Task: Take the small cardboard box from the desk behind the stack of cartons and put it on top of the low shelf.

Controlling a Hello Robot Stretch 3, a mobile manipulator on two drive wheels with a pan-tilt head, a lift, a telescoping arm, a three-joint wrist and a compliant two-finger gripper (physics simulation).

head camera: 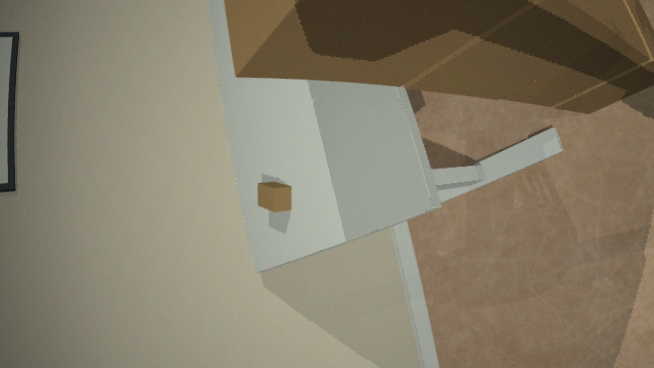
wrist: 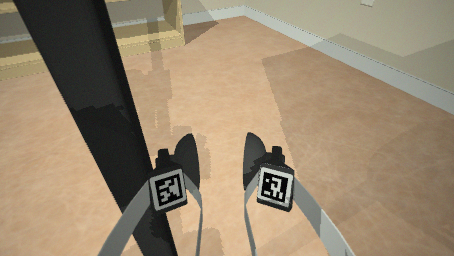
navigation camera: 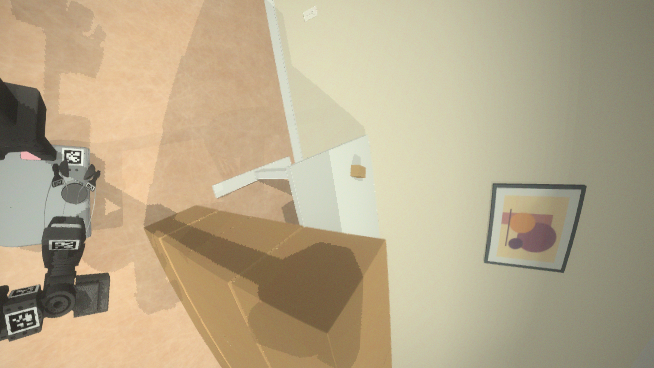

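Where they show: gripper, between the fingertips: (wrist: 220, 152) (navigation camera: 79, 162); robot's base, origin of its link: (navigation camera: 74, 191).
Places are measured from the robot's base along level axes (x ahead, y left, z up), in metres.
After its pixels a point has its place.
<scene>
The small cardboard box (head camera: 274, 197) {y 0.103, x 1.034, z 0.769 m} (navigation camera: 358, 171) {y 0.104, x 1.035, z 0.767 m} stands on the white desk (head camera: 375, 155) {y 0.009, x 0.710, z 0.720 m} (navigation camera: 315, 187) {y 0.024, x 0.717, z 0.720 m}, near the wall and the desk's free end. The stack of cartons (head camera: 500, 65) {y -0.129, x 0.423, z 0.696 m} (navigation camera: 310, 290) {y -0.167, x 0.329, z 0.998 m} hides the other end of the desk. My gripper (navigation camera: 76, 171) {y 0.089, x 0.016, z 0.551 m} (wrist: 220, 152) {y 0.089, x 0.016, z 0.551 m} is open and empty, with bare floor behind its fingers in the wrist view. In the navigation camera view it is at the left over my grey base, well apart from the box. Part of the low wooden shelf (wrist: 172, 15) {y 1.845, x -0.003, z 0.167 m} shows at the upper left of the wrist view.
The desk's white leg and foot (head camera: 520, 152) (navigation camera: 237, 182) reach out over the floor beside the cartons. A wall runs behind the desk, with a framed picture (navigation camera: 535, 225) {y -0.187, x 1.502, z 1.687 m} on it. My black mast (wrist: 95, 100) {y 0.116, x -0.065, z 0.592 m} crosses the left of the wrist view.
</scene>
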